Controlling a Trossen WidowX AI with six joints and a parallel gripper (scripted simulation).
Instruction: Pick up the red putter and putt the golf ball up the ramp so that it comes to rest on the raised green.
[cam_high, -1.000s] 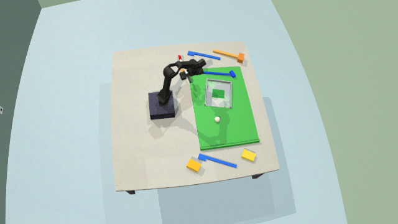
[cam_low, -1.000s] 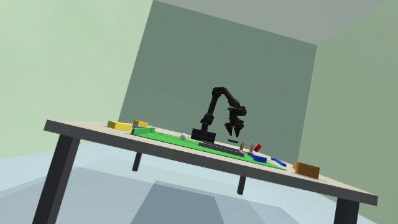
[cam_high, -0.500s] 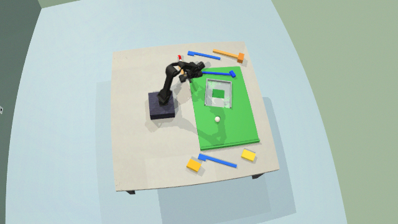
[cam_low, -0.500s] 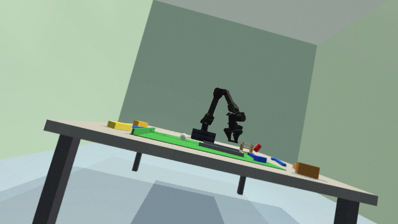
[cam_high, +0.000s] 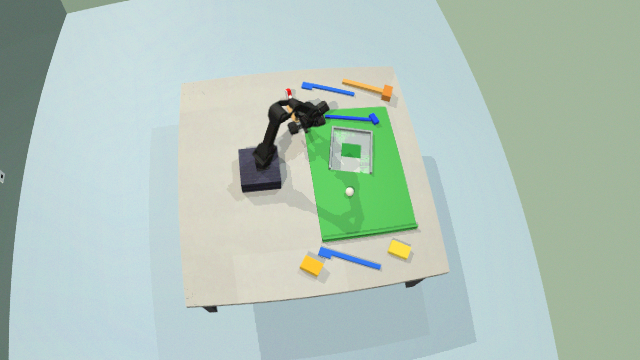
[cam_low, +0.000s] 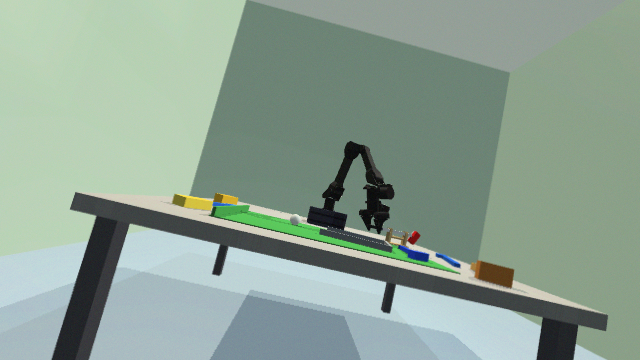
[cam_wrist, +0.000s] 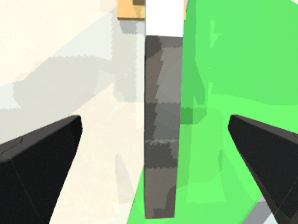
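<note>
My gripper tip is now 110 mm to the right of the red putter, 20 mm below it and 20 mm past it. From my gripper tip the other things lie so: blue putter: 280 mm ahead, 30 mm to the left, 20 mm below; then small wooden stand: 130 mm to the left, 20 mm behind; then green mat: 260 mm to the right, 220 mm ahead, 40 mm below.
</note>
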